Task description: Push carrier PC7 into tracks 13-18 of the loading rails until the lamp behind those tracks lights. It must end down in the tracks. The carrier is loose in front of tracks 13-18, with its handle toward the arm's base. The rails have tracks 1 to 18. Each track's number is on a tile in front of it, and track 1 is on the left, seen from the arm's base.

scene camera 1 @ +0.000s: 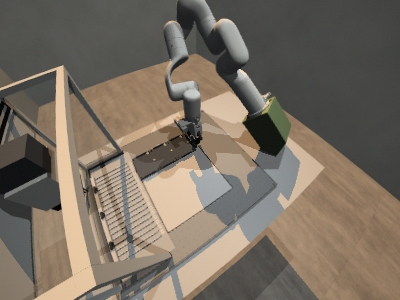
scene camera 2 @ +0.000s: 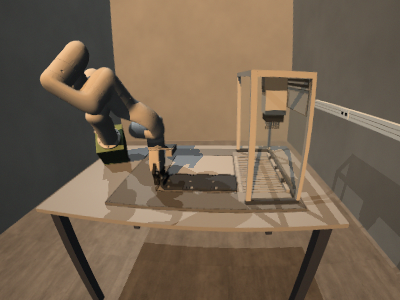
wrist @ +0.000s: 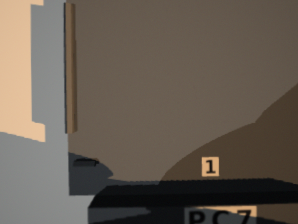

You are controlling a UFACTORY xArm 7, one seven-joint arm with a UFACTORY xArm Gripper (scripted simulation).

Labels:
A carrier PC7 shows in scene camera 1 (147, 163), in scene camera 2 and in the wrist view. The same spot on the carrier PC7: (wrist: 162, 111) is (scene camera 2: 175, 178).

